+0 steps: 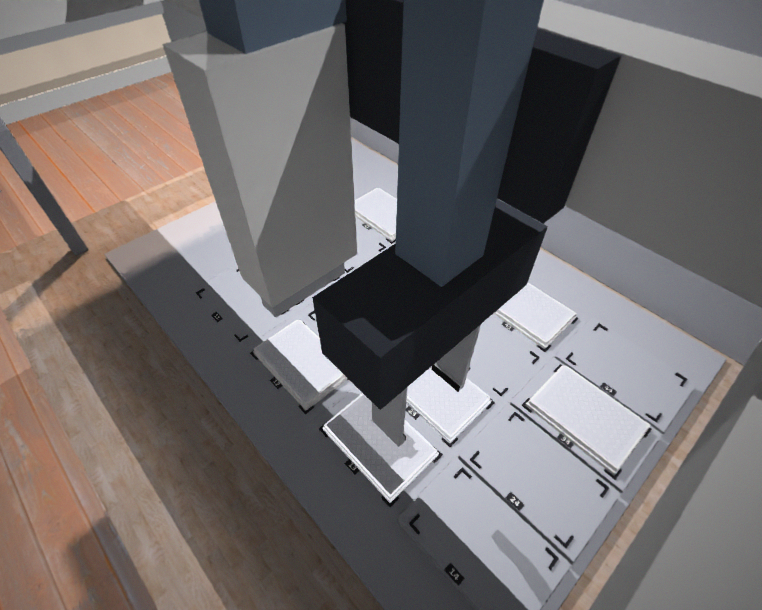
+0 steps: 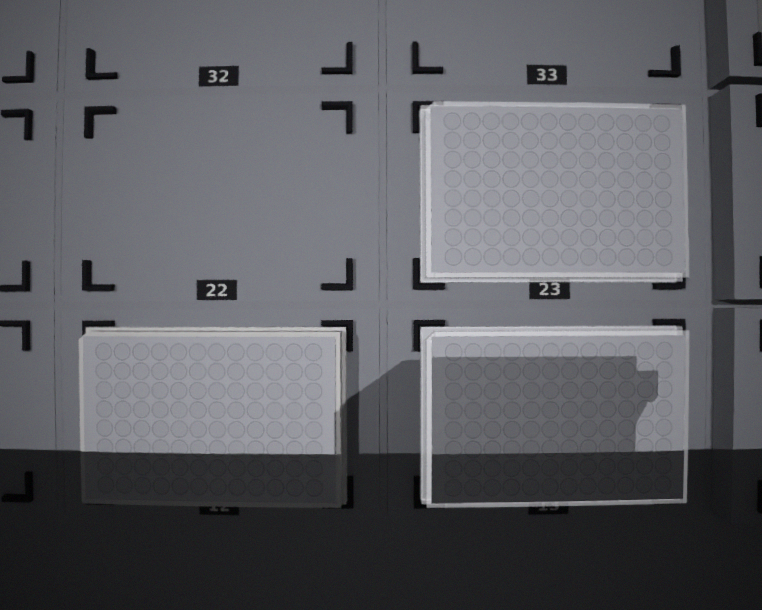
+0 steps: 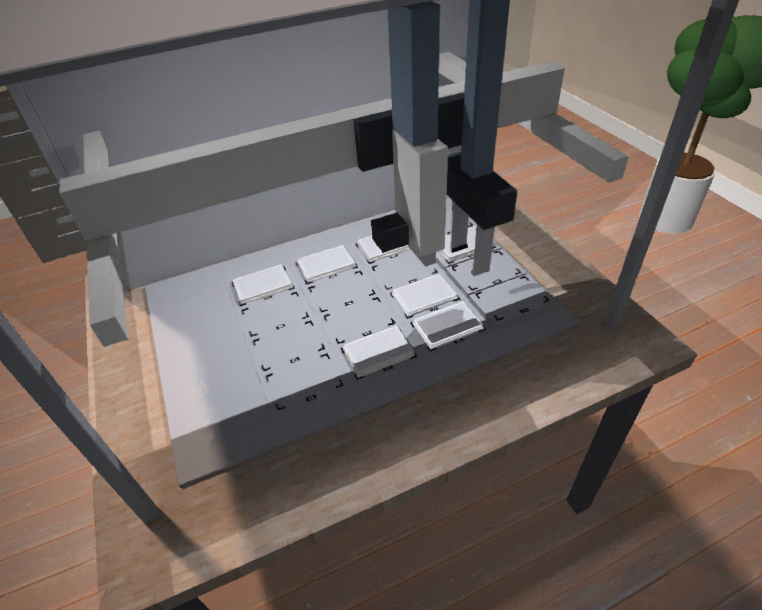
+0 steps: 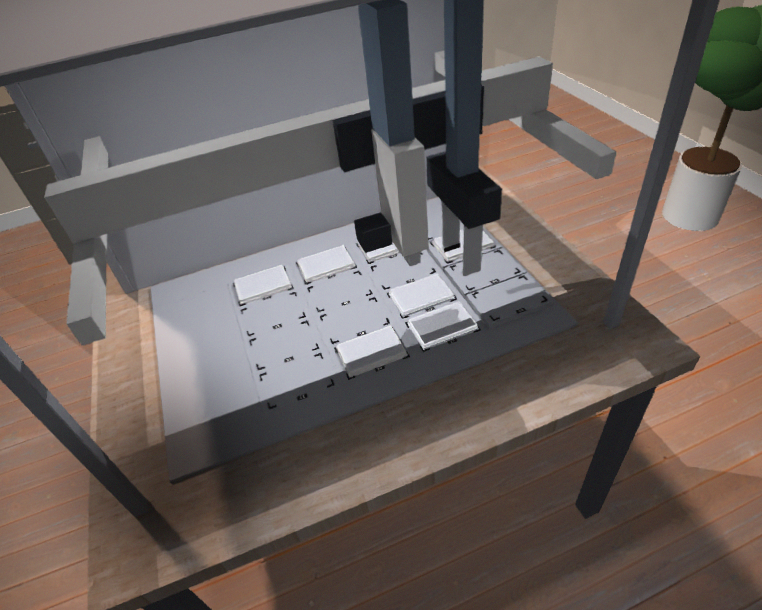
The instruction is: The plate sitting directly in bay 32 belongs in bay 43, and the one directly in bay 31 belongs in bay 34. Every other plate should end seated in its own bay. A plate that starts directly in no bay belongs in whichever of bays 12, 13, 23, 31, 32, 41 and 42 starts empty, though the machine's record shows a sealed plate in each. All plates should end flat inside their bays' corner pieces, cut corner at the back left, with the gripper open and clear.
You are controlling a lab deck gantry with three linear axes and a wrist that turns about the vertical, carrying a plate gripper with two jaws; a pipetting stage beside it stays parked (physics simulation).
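Frame: origin at the robot's base, x left, y up, z ahead, level; metres.
Where they show: gripper, fingertip midpoint: point(image 1: 419, 403) point(image 3: 469, 260) point(image 4: 461, 260); robot's base at its link origin: point(image 1: 198, 293) point(image 3: 279, 408) point(image 4: 270, 407).
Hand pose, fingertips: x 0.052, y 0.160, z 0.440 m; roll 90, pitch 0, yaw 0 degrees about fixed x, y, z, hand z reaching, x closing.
Each offset is from my fingertips to the centre of the thing. "spot": to the spot under its first point.
My gripper point(image 1: 428, 413) point(image 3: 470, 260) point(image 4: 461, 260) is open and empty, hanging above the right part of the deck. White plates lie in bay 12 {spot: dx -0.010, dy -0.146, dz -0.218 m} point(image 1: 298, 356) point(image 2: 212, 394) point(image 3: 378, 348), bay 13 {spot: dx -0.011, dy -0.145, dz -0.078 m} point(image 1: 362, 422) point(image 2: 552, 413) point(image 3: 448, 324) and bay 23 {spot: dx +0.091, dy -0.145, dz -0.020 m} point(image 1: 448, 403) point(image 2: 552, 190) point(image 3: 424, 294). Other plates lie in bay 34 {spot: dx +0.199, dy -0.131, dz +0.118 m} point(image 1: 587, 416), bay 43 {spot: dx +0.307, dy -0.145, dz -0.026 m} point(image 1: 537, 314), bay 41 {spot: dx +0.305, dy -0.145, dz -0.385 m} point(image 1: 378, 209) point(image 3: 261, 284) point(image 4: 261, 284) and bay 42 {spot: dx +0.306, dy -0.146, dz -0.212 m} point(image 3: 326, 262) point(image 4: 325, 263). No plate shows in bays 31 and 32. Cut corners in the back row are too small to tell.
The grey pipetting stage point(image 1: 285, 190) point(image 3: 419, 197) point(image 4: 400, 197) stands left of the gripper. A black block point(image 3: 388, 232) point(image 4: 373, 232) partly hides the plate in bay 43. The gantry beam point(image 3: 254, 168) point(image 4: 254, 165) crosses behind. Bays 14, 24 and 44 hold no visible plate.
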